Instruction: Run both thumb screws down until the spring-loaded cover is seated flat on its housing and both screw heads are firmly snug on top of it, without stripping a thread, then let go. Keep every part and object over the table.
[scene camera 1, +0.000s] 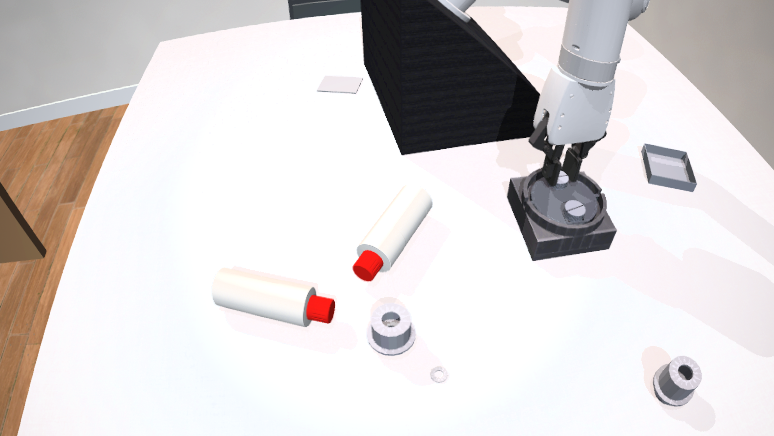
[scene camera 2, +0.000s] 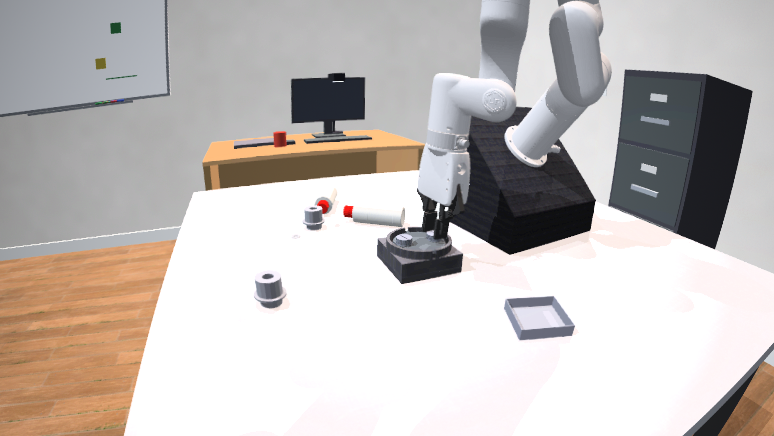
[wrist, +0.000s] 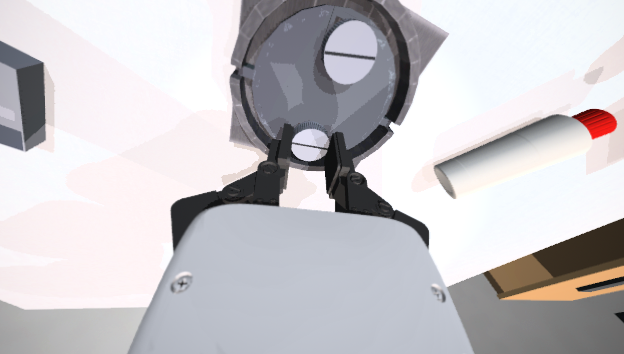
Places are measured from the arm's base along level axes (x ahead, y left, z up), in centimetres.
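Pixels of known places: gripper, fingertip midpoint: (scene camera 1: 558, 178) (scene camera 2: 434, 234) (wrist: 310, 143); arm's base, link origin: (scene camera 2: 525, 147).
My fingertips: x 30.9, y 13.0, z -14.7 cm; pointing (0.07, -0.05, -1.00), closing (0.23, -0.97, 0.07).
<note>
Ahead of a thing's pixels: the offset from my fingertips to its middle.
The dark square housing {dy +0.2, dx +3.1, dz -3.1 cm} (scene camera 1: 573, 243) (scene camera 2: 430, 268) (wrist: 431, 44) stands on the table with a raised notched ring. The round grey cover {dy +0.2, dx +3.1, dz -2.0 cm} (scene camera 1: 548, 201) (wrist: 280, 95) lies inside the ring; whether it is flat cannot be told. One slotted thumb screw {dy +0.3, dx +6.3, dz -1.4 cm} (scene camera 1: 575, 209) (scene camera 2: 402, 241) (wrist: 351, 52) stands free at the side away from the gripper, its head above the cover. My gripper (scene camera 1: 561, 178) (scene camera 2: 435, 233) (wrist: 310, 143) points down and is shut on the other thumb screw {dy +0.0, dx -0.1, dz -1.5 cm} (wrist: 309, 145), one finger on each side of its head. The fingers partly hide that screw in the scene views.
Two white bottles {dy -24.4, dx +5.0, dz -3.4 cm} (scene camera 1: 398, 224) {dy -39.5, dx +14.5, dz -3.4 cm} (scene camera 1: 262, 296) with red caps lie on their sides. Two grey flanged collars {dy -25.6, dx +19.9, dz -3.5 cm} (scene camera 1: 391, 331) {dy +7.2, dx +32.0, dz -3.5 cm} (scene camera 1: 677, 381), a small ring {dy -20.6, dx +25.0, dz -5.8 cm} (scene camera 1: 431, 374), a shallow tray {dy +25.9, dx -7.0, dz -4.9 cm} (scene camera 1: 669, 186) (scene camera 2: 547, 333) and a flat plate {dy -31.1, dx -37.4, dz -5.8 cm} (scene camera 1: 340, 84) lie around. The black arm base (scene camera 1: 454, 108) (scene camera 2: 547, 216) stands close beside the housing.
</note>
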